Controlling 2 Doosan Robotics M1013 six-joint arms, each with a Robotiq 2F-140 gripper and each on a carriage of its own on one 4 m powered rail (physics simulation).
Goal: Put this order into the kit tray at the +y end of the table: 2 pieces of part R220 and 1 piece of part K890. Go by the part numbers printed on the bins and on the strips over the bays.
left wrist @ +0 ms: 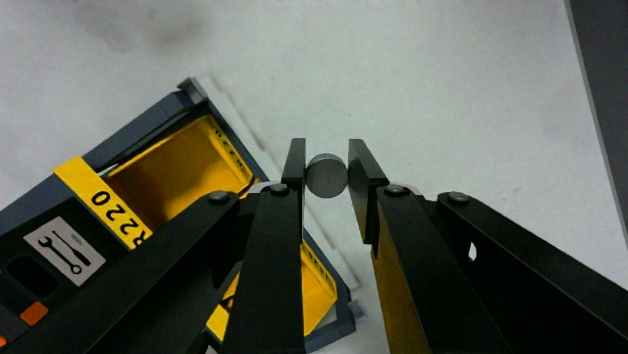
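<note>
My left gripper [326, 160] is shut on a grey metal cylinder [326, 176], seen end-on between the fingertips. It hangs above the white surface, just to the right of the rack. The R220 bin [175, 175] is a yellow bin at the left, behind a yellow strip [115, 207] printed R220; no part shows in its visible portion, and its lower part is hidden by the gripper. My right gripper, the K890 part and the kit tray do not show in the left wrist view.
The dark blue-grey rack [145, 125] runs across the lower left, with a tool-symbol label [65, 250]. A second yellow bin [317, 290] shows partly behind the left finger. The white surface [450, 100] ends at an edge on the right, with dark grey beyond.
</note>
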